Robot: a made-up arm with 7 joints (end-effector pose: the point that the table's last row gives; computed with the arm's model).
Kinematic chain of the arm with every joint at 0, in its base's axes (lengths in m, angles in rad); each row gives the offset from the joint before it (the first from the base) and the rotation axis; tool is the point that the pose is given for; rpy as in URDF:
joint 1: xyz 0 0 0.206 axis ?
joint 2: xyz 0 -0.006 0.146 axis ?
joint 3: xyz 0 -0.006 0.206 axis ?
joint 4: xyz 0 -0.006 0.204 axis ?
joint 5: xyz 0 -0.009 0.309 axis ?
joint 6: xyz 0 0 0.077 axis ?
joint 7: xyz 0 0 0.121 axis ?
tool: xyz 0 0 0 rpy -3.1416 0 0
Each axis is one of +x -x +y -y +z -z.
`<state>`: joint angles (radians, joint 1 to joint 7).
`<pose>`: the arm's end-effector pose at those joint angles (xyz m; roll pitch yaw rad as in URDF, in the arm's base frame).
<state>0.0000 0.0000 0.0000 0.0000 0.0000 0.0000 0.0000</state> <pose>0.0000 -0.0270 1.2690 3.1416 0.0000 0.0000</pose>
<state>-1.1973 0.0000 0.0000 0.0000 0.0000 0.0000 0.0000</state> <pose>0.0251 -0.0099 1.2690 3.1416 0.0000 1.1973</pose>
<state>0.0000 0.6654 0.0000 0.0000 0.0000 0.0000 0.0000</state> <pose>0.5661 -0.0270 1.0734 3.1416 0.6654 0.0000</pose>
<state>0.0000 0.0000 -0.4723 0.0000 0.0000 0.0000 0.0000</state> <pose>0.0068 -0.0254 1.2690 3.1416 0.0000 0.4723</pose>
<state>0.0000 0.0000 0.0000 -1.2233 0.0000 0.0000 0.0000</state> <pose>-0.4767 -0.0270 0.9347 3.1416 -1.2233 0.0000</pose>
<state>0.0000 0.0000 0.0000 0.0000 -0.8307 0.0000 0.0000</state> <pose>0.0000 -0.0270 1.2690 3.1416 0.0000 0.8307</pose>
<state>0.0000 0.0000 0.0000 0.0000 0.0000 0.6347 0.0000</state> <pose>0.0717 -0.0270 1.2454 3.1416 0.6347 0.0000</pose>
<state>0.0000 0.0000 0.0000 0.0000 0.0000 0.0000 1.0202</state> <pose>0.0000 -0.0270 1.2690 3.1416 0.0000 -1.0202</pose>
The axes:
joint 1: -z
joint 2: +y
joint 3: -z
joint 4: +y
joint 5: -z
joint 6: +y
joint 7: -z

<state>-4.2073 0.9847 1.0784 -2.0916 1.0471 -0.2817 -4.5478</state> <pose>0.3169 -0.1940 0.5904 -1.3461 0.3805 1.7864</pose>
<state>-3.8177 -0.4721 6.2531 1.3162 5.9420 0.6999 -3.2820</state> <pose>-0.1627 -0.1479 0.9800 1.7086 -1.1873 2.3640</pose>
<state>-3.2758 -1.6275 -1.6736 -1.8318 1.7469 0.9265 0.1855</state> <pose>0.2225 0.4712 0.4908 -2.8723 -0.4824 -1.4889</pose>
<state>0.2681 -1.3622 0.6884 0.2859 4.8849 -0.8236 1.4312</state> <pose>-0.8534 0.0626 0.5559 -1.2289 -0.7145 -1.3949</pose>
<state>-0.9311 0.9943 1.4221 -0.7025 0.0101 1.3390 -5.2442</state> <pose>0.2583 0.6171 0.8246 2.0151 -0.5217 -1.5606</pose>
